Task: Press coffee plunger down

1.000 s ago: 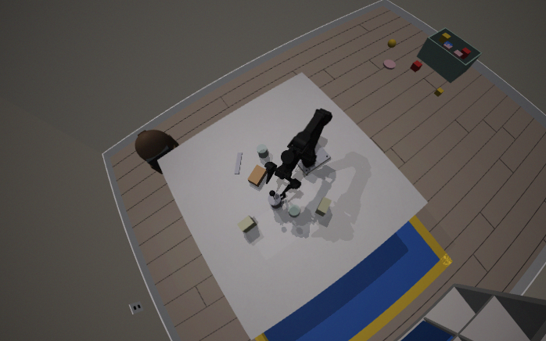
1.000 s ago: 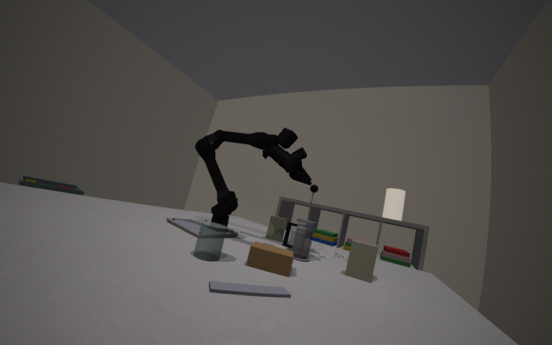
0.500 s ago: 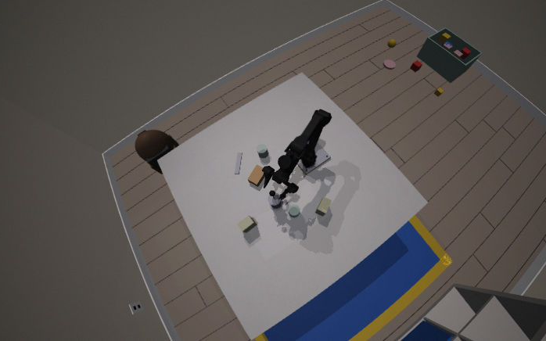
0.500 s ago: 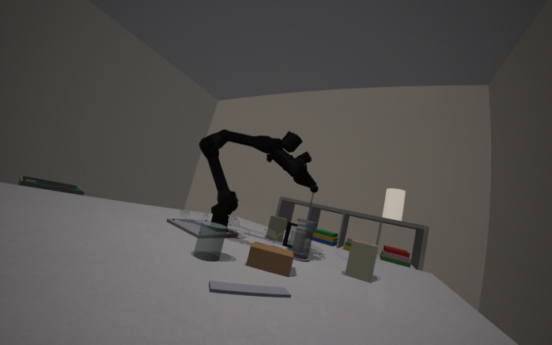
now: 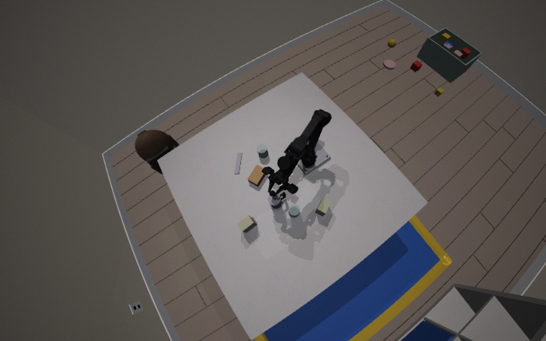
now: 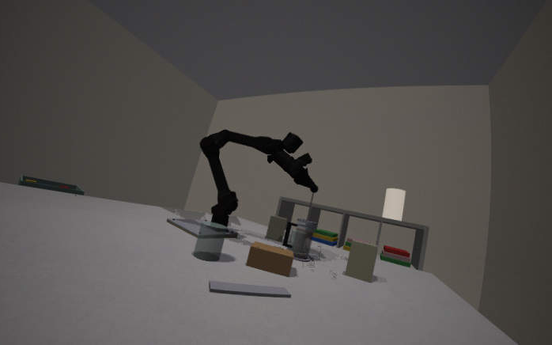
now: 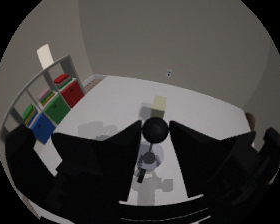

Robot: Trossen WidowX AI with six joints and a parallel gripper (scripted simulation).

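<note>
Right now the coffee press is 20 mm behind my gripper tip and 130 mm below it.
</note>
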